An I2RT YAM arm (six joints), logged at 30 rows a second.
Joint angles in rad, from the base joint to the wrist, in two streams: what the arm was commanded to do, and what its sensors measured. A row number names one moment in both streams.
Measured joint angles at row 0:
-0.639 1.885 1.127 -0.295 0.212 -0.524
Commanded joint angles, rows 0 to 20:
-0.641 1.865 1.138 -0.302 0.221 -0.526
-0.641 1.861 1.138 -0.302 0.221 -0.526
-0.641 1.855 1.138 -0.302 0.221 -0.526
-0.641 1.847 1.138 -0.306 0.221 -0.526
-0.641 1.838 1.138 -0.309 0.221 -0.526
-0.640 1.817 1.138 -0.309 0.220 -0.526
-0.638 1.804 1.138 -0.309 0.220 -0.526
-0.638 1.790 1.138 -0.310 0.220 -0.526
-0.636 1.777 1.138 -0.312 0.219 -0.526
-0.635 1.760 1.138 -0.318 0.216 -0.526
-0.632 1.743 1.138 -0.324 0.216 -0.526
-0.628 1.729 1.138 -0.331 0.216 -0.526
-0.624 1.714 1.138 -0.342 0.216 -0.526
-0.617 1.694 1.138 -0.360 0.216 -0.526
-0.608 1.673 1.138 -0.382 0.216 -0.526
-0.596 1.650 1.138 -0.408 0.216 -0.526
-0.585 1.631 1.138 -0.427 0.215 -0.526
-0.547 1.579 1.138 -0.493 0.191 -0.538
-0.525 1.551 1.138 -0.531 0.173 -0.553
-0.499 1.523 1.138 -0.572 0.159 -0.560
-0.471 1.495 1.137 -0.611 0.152 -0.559
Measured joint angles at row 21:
-0.552 1.592 1.129 -0.538 0.202 -0.536
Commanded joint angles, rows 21 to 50:
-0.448 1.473 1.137 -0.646 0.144 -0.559
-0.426 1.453 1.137 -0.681 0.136 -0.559
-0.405 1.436 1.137 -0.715 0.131 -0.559
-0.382 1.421 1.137 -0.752 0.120 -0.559
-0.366 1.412 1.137 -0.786 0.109 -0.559
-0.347 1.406 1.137 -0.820 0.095 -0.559
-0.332 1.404 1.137 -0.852 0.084 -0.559
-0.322 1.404 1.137 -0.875 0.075 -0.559
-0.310 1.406 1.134 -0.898 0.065 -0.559
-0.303 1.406 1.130 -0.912 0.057 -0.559
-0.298 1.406 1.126 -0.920 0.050 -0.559
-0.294 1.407 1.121 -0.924 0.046 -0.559
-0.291 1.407 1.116 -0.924 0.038 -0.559
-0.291 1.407 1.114 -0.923 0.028 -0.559
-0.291 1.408 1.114 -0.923 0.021 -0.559
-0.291 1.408 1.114 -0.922 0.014 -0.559
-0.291 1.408 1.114 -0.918 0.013 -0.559
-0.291 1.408 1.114 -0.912 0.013 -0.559
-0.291 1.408 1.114 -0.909 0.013 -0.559
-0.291 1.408 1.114 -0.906 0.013 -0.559
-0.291 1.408 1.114 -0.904 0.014 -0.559
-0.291 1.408 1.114 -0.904 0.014 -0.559
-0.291 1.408 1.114 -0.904 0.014 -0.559
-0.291 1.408 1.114 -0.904 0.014 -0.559
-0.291 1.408 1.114 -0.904 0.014 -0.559
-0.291 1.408 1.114 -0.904 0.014 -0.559
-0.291 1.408 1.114 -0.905 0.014 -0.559
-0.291 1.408 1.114 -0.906 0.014 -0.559
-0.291 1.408 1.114 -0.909 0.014 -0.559
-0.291 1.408 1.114 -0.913 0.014 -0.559
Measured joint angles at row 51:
-0.295 1.404 1.128 -0.906 0.038 -0.554
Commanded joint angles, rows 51 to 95:
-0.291 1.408 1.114 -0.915 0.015 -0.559
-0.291 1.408 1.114 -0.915 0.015 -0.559
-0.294 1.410 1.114 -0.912 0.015 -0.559
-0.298 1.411 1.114 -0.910 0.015 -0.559
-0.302 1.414 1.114 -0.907 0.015 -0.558
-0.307 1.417 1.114 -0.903 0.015 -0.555
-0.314 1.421 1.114 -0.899 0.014 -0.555
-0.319 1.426 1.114 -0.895 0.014 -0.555
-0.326 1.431 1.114 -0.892 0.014 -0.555
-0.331 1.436 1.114 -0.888 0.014 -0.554
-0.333 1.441 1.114 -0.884 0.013 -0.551
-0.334 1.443 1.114 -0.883 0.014 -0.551
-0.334 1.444 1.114 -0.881 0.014 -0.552
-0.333 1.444 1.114 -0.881 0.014 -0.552
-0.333 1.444 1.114 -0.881 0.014 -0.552
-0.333 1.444 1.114 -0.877 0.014 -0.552
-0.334 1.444 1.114 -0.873 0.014 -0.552
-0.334 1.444 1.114 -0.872 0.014 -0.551
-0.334 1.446 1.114 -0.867 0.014 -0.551
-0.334 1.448 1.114 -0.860 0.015 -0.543
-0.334 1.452 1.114 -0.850 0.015 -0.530
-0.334 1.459 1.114 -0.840 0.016 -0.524
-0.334 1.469 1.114 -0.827 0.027 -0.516
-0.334 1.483 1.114 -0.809 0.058 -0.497
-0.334 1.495 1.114 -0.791 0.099 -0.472
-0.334 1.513 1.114 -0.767 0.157 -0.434
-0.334 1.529 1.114 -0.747 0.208 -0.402
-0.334 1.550 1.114 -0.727 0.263 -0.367
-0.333 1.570 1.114 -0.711 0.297 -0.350
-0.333 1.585 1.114 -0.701 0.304 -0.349
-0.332 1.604 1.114 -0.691 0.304 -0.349
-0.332 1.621 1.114 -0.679 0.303 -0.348
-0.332 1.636 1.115 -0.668 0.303 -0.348
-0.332 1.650 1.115 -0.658 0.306 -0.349
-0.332 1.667 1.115 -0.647 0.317 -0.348
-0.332 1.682 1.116 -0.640 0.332 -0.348
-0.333 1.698 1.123 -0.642 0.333 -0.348
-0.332 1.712 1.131 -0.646 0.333 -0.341
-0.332 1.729 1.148 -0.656 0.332 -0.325
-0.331 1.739 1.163 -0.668 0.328 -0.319
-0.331 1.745 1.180 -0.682 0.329 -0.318
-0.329 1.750 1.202 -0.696 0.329 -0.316
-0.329 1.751 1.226 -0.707 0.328 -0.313
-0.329 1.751 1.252 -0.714 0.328 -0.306
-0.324 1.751 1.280 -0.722 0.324 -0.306
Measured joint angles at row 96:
-0.332 1.761 1.183 -0.712 0.314 -0.338
